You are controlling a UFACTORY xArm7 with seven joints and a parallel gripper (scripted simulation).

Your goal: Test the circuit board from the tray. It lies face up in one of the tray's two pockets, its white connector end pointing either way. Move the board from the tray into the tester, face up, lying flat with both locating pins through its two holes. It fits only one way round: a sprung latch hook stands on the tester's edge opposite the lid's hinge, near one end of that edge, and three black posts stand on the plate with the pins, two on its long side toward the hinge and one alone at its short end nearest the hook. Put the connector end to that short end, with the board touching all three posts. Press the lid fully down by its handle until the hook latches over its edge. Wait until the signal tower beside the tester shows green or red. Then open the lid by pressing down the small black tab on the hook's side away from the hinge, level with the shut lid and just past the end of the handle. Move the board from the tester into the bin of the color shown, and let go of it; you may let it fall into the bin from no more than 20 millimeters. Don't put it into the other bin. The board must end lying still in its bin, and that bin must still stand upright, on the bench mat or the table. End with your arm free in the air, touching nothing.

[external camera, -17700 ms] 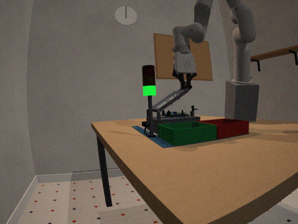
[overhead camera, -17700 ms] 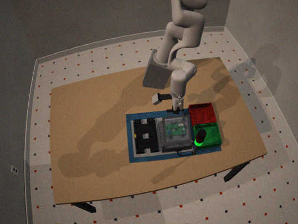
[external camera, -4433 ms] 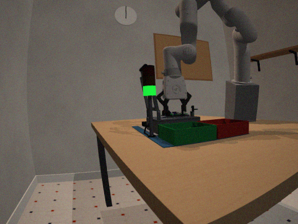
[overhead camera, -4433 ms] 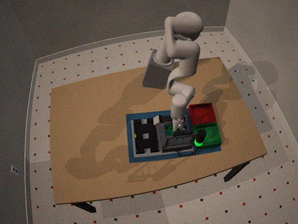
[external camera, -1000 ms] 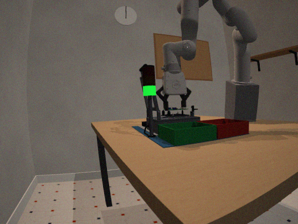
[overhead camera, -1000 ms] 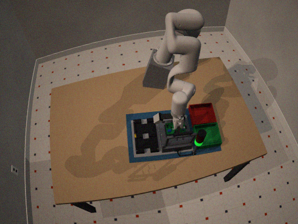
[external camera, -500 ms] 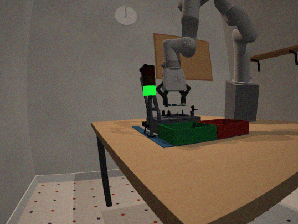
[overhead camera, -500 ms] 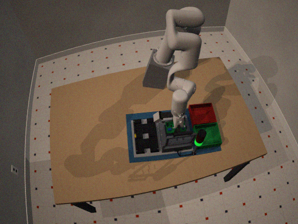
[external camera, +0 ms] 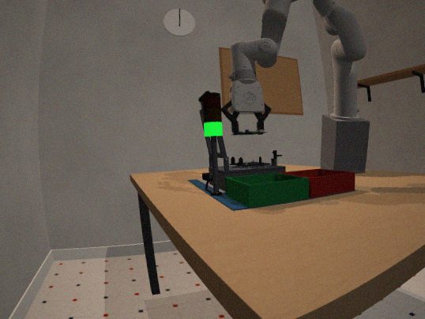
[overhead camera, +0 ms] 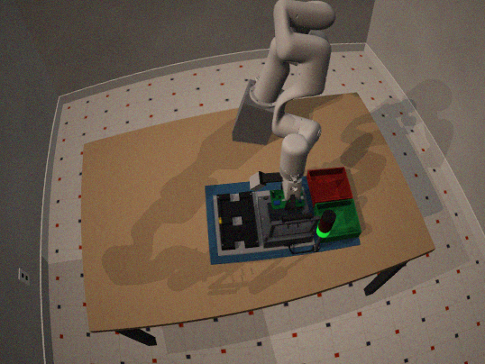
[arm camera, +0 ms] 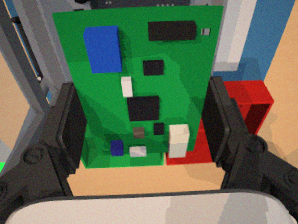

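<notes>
My gripper is now 100 mm short of the green bin, 180 mm to the right of it and 150 mm above it. Also, from my hand: latch hook (40 mm behind, 70 mm to the left, 80 mm below); tester lid (110 mm ahead, 30 mm to the right, 20 mm above); green circuit board (10 mm below).
</notes>
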